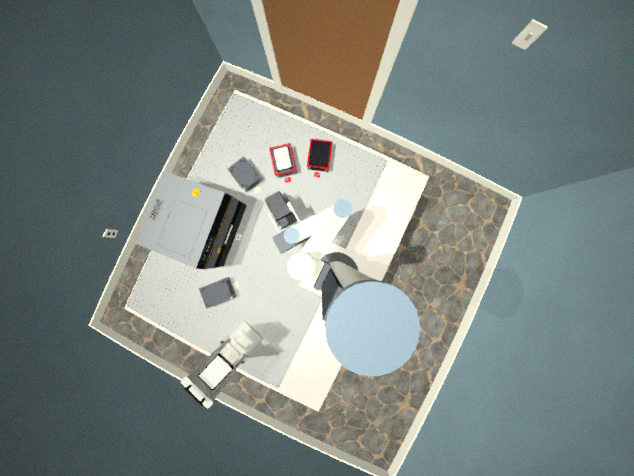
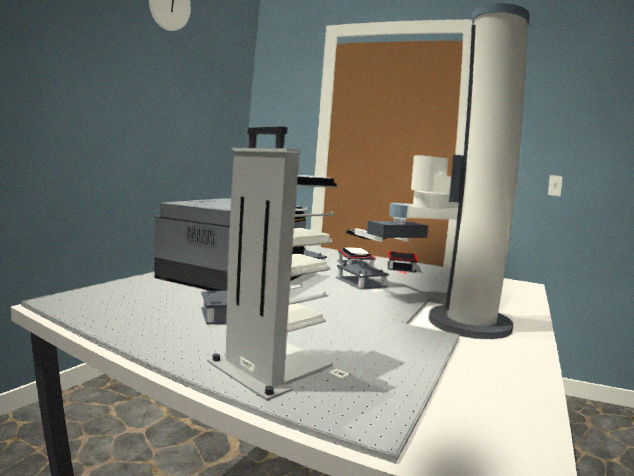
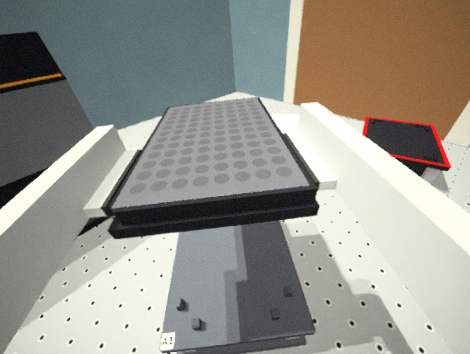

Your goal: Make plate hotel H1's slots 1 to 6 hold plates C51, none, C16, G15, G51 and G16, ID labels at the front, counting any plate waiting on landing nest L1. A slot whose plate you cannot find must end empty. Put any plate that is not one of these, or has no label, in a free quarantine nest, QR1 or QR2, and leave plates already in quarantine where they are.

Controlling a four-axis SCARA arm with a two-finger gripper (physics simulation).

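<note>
My gripper (image 1: 281, 211) (image 2: 371, 234) (image 3: 210, 131) is shut on a black plate (image 3: 210, 145) with a grey well top. It holds the plate level above nest A1 (image 2: 361, 271) (image 3: 207, 280). The plate's near side is plain black, with no label seen. Plate hotel H1 (image 1: 217, 371) (image 2: 256, 266) stands upright. A black plate (image 2: 316, 180) is at its top, with white plates lower down; their labels are unreadable. Landing nest L1 (image 1: 244, 173) looks bare. Nest QR1 (image 1: 292, 173) bears a white plate (image 1: 282, 158) (image 2: 356, 251). Nest QR2 (image 1: 320, 154) (image 2: 403, 257) (image 3: 407, 140) shows a dark top without a distinguishable plate.
A large grey instrument (image 1: 174, 220) (image 2: 192, 245) stands along the table's far side from the arm column (image 1: 372, 327) (image 2: 486, 169). Another grey nest (image 1: 217, 292) (image 2: 215, 302) stands between it and the hotel. The perforated board (image 1: 266, 307) (image 2: 168, 353) lies under the nests.
</note>
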